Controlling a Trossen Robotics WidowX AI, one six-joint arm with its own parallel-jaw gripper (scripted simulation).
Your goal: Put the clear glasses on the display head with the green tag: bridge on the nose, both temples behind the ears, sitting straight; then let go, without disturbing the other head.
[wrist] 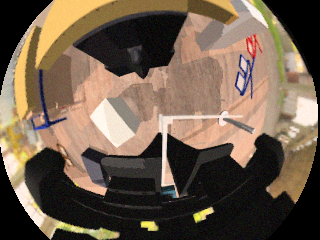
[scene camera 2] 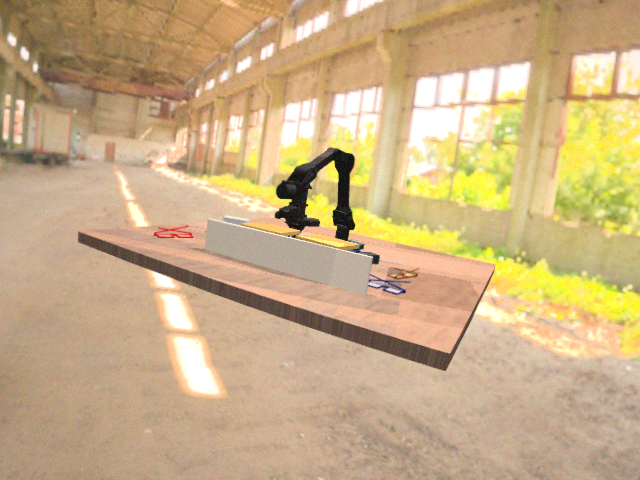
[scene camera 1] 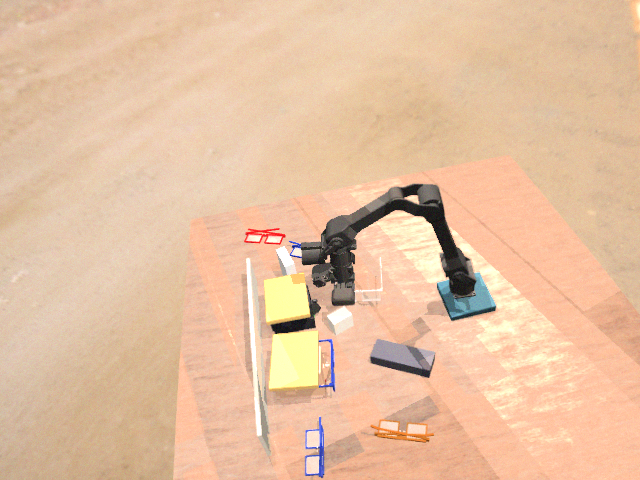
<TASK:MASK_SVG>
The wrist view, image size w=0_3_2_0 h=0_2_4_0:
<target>white cube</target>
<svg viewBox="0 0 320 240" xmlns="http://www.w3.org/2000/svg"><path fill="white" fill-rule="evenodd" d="M107 97L107 99L101 101L100 105L97 105L95 112L91 113L91 119L99 127L100 131L104 133L105 137L112 141L115 147L120 147L124 141L128 141L132 136L136 135L140 121L132 109L128 108L128 104L125 103L123 97Z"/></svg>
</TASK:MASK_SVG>
